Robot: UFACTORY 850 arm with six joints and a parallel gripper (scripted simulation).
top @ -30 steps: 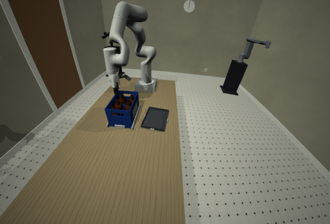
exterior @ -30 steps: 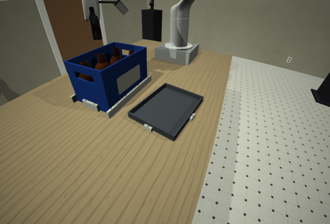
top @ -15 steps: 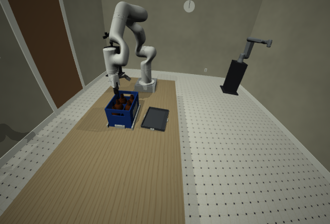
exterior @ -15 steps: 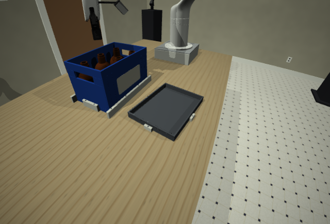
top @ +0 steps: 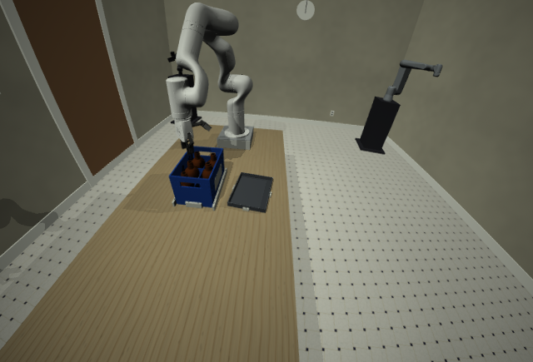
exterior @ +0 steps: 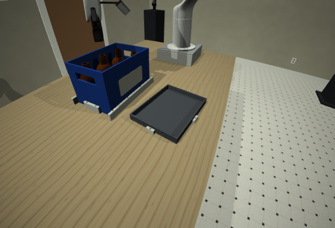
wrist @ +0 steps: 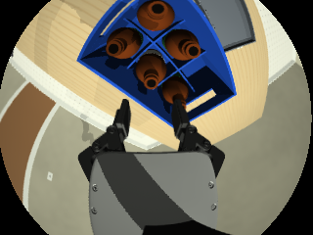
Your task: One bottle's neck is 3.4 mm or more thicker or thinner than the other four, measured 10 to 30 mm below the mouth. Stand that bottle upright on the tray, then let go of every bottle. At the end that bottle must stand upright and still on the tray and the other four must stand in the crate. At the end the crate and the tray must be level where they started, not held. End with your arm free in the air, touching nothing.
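Now: the blue crate 160 mm below my hand, 50 mm to the left of it and 10 mm behind it. From my hand the other things lie so: dark grey tray (310 mm to the left, 230 mm below, 40 mm behind); bottle (160 mm below, 90 mm to the left, 20 mm behind).
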